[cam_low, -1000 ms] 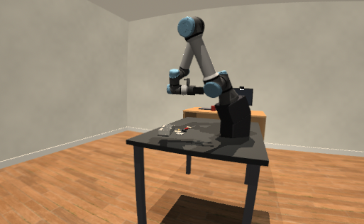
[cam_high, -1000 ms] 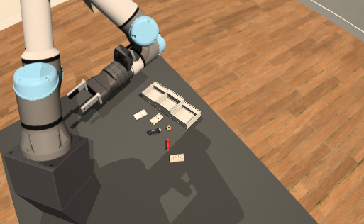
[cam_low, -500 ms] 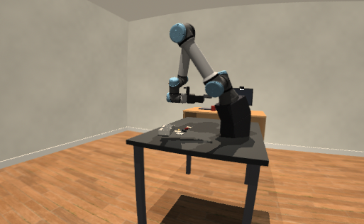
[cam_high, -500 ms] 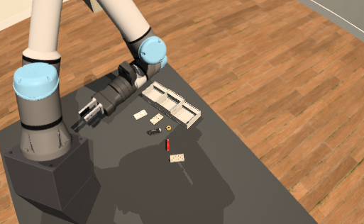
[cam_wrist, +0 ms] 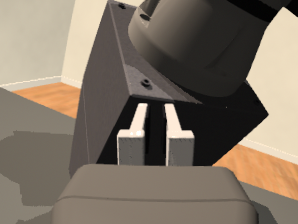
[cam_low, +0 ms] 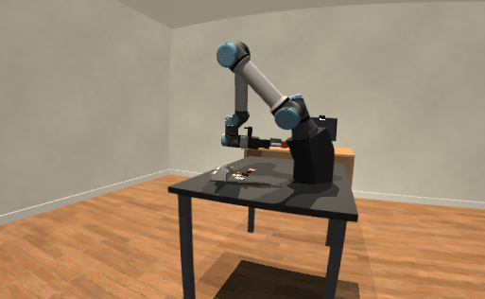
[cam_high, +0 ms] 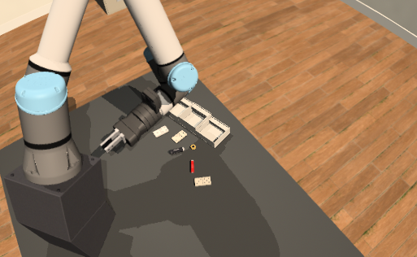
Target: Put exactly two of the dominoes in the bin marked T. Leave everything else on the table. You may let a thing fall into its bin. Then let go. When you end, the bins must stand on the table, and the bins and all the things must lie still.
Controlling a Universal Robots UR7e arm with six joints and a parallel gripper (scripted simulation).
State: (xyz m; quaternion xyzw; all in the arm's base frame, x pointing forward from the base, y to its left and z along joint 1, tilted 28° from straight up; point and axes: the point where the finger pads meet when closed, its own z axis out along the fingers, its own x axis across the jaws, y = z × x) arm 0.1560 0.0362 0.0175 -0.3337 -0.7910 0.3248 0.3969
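The yellow nut is 25 cm ahead of my hand, 3 cm to the left of it and 22 cm below it. From my hand the other things lie so: black cylinder: 19 cm ahead, 4 cm to the left, 22 cm below; red cylinder: 21 cm ahead, 4 cm to the right, 22 cm below.
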